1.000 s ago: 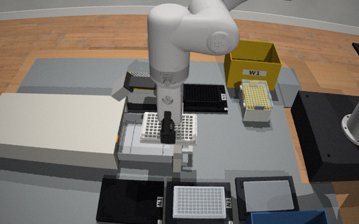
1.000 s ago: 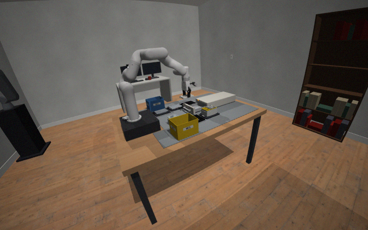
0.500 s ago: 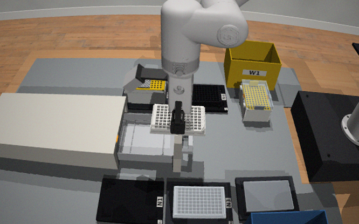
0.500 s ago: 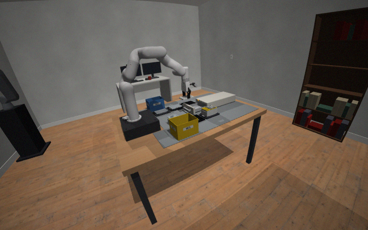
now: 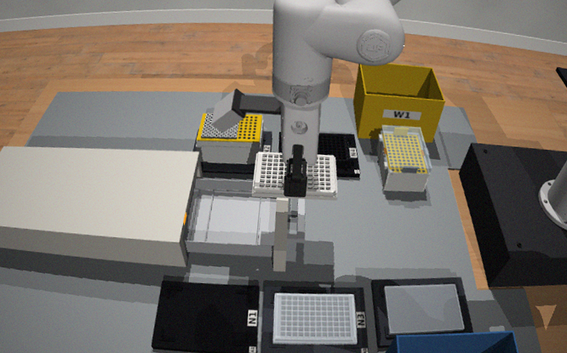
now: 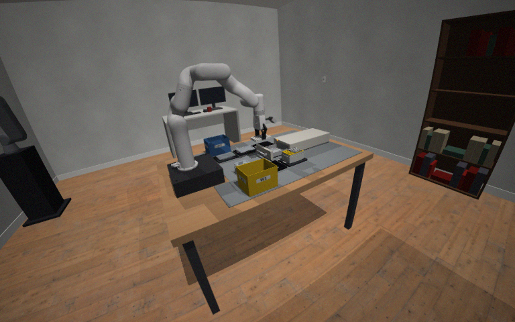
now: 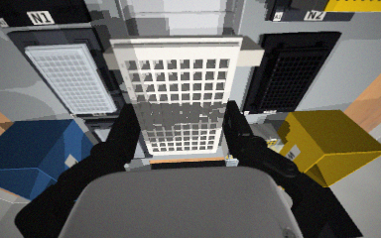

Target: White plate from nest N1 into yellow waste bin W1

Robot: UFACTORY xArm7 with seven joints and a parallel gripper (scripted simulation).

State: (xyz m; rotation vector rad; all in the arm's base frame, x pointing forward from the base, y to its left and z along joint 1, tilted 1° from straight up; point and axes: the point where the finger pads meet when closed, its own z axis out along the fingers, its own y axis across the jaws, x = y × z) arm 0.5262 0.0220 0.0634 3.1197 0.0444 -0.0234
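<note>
Now: hand 330 mm to the left of the yellow waste bin W1, 220 mm past it and 120 mm above it. The rest, counted from my hand: black plate: 200 mm to the right, 140 mm below, 40 mm behind; white plate: 10 mm below; drawer: 140 mm below, 140 mm ahead.
</note>
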